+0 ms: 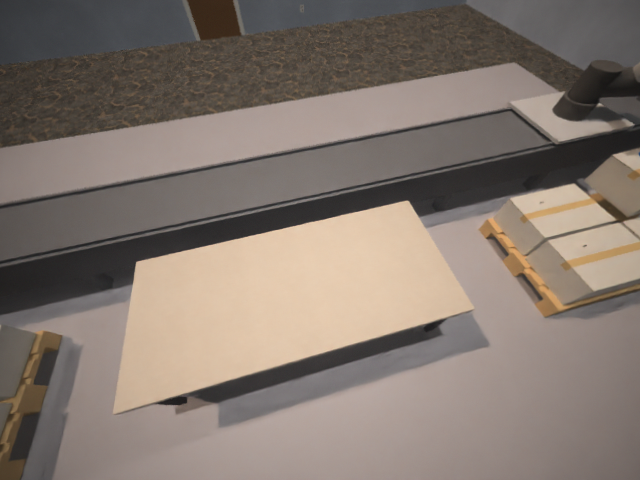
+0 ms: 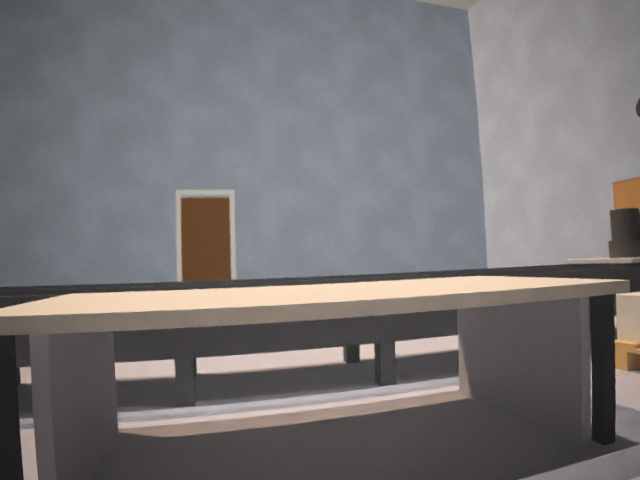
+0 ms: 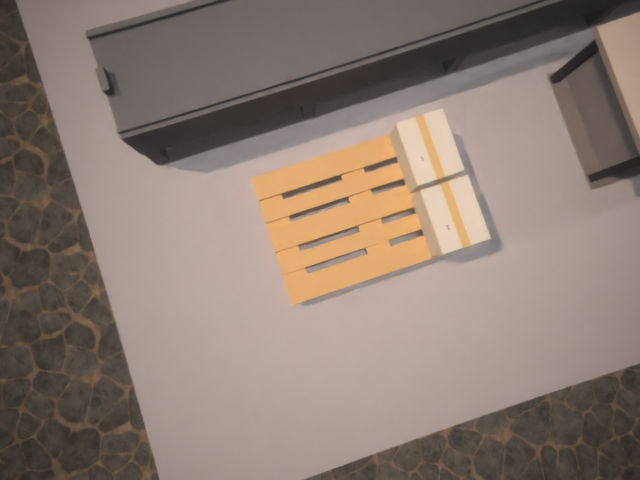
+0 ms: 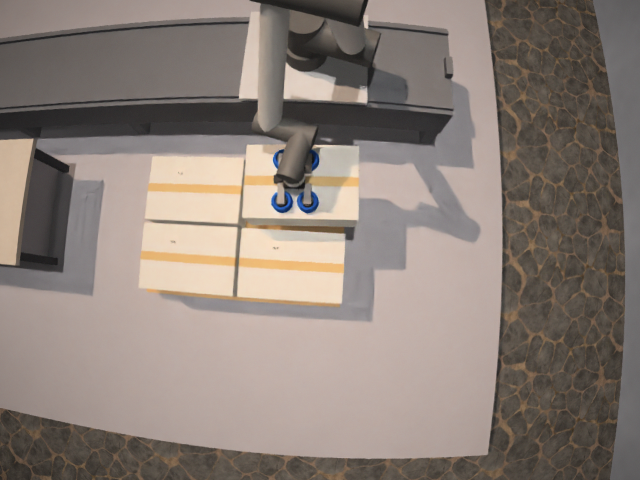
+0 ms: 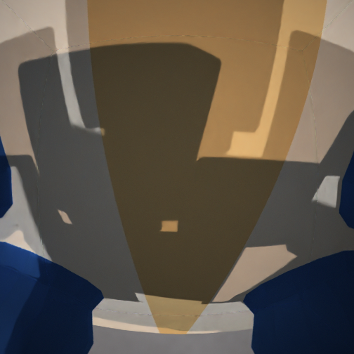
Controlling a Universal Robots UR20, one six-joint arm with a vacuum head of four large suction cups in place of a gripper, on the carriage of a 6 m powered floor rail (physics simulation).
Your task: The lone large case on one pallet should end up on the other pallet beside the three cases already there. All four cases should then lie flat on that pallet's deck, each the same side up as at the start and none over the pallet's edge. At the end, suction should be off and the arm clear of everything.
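Where they show: arm's base, origin of the base link: (image 1: 568,112) (image 2: 627,257) (image 4: 305,53).
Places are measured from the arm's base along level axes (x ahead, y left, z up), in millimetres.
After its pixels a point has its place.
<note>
The large white case with a tan tape band (image 1: 612,186) {x 758, y -252, z -75 mm} (image 4: 336,204) {x 889, y 206, z 85 mm} (image 5: 260,270) is level under my vacuum head (image 4: 294,180) {x 784, y 3, z 61 mm}, over the back right quarter of the south pallet (image 1: 515,264) {x 995, y -928, z -482 mm} (image 4: 310,228) {x 938, y 73, z -427 mm}. Its blue cups sit on the case's top. The case looks raised above its neighbours; its underside is hidden. A strip of deck shows between it and the front right case. Three white cases lie flat on that pallet: back left (image 4: 195,204) {x 869, y -573, z -179 mm} (image 1: 571,198) {x 717, y -455, z -179 mm}, front left (image 4: 188,273) {x 1256, y -581, z -179 mm} (image 1: 599,279) {x 1306, y -792, z -180 mm} and front right (image 4: 292,284) {x 1278, y 0, z -181 mm}. The north pallet (image 3: 310,160) {x 608, y -5123, z -425 mm} has bare slats on its left part.
Two smaller white cases (image 3: 426,139) {x 752, y -4486, z -206 mm} (image 3: 449,222) {x 1235, y -4526, z -189 mm} stand at the north pallet's right end. A pale table (image 1: 294,304) {x 1023, y -2619, z -40 mm} (image 2: 310,299) {x 1206, y -2721, z -40 mm} stands between the pallets. The floor rail (image 1: 310,175) (image 4: 155,64) runs behind, with the arm's carriage plate (image 4: 320,87) {x 221, y 94, z 0 mm} near its south end.
</note>
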